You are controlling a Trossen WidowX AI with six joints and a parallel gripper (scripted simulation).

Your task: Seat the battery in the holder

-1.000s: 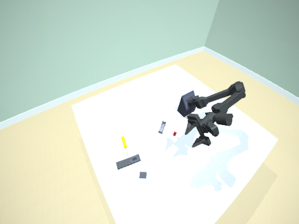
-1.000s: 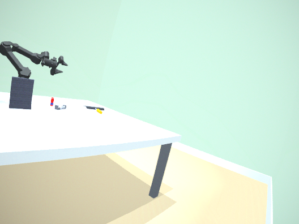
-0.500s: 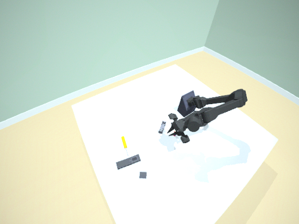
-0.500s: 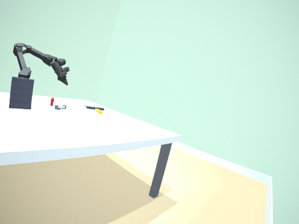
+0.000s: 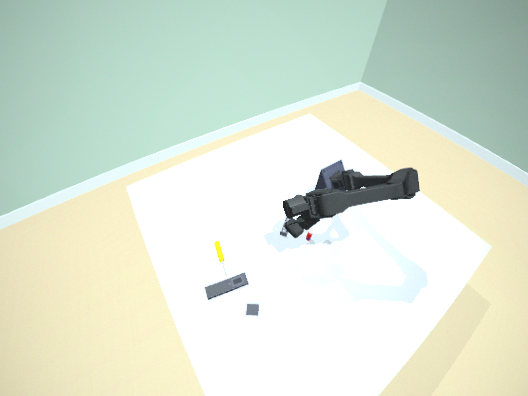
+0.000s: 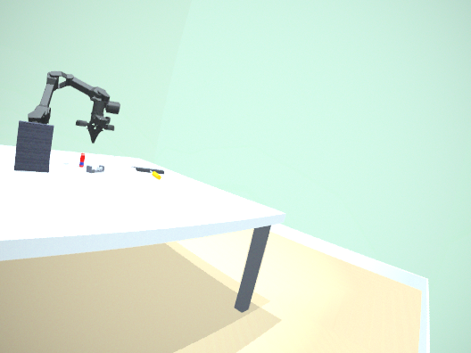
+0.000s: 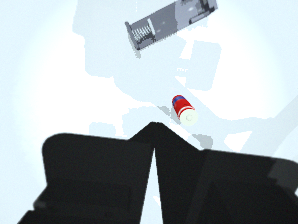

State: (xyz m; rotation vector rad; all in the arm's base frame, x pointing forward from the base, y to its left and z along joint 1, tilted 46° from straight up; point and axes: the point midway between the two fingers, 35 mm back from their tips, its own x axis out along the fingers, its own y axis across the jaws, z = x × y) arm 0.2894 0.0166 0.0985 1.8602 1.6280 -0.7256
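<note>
My gripper tip is 4 cm past the battery, 1 cm to the right of it and 9 cm above it. Also, from my gripper tip: yellow-handled screwdriver (30 cm ahead, 14 cm to the right, 11 cm below).
</note>
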